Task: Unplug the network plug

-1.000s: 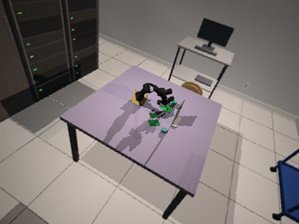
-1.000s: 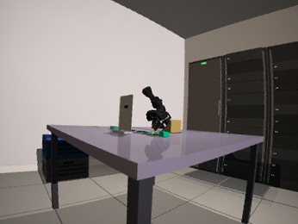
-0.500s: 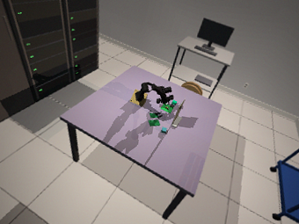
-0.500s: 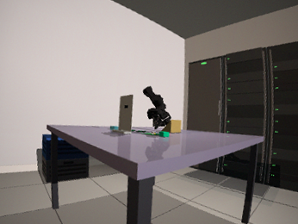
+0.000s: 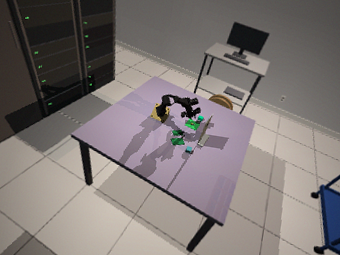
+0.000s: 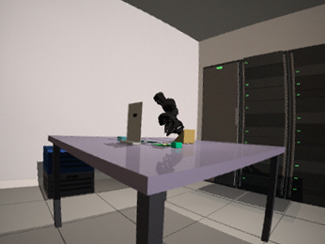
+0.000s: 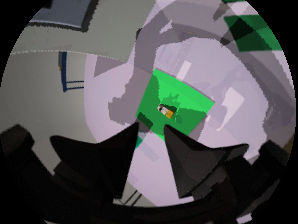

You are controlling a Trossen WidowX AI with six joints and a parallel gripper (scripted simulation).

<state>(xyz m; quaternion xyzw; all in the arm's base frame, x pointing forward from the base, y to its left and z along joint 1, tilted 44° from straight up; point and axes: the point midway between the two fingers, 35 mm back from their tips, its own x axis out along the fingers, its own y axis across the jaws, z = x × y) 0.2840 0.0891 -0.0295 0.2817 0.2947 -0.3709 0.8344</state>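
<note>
The white plug is 60 mm below my gripper tip and 10 mm ahead of it. Also, from my gripper tip: grey panel (140 mm to the right, 140 mm ahead, 50 mm above); cyan block (350 mm to the right, 80 mm ahead, 50 mm below); green marked square (60 mm below, 10 mm ahead).
</note>
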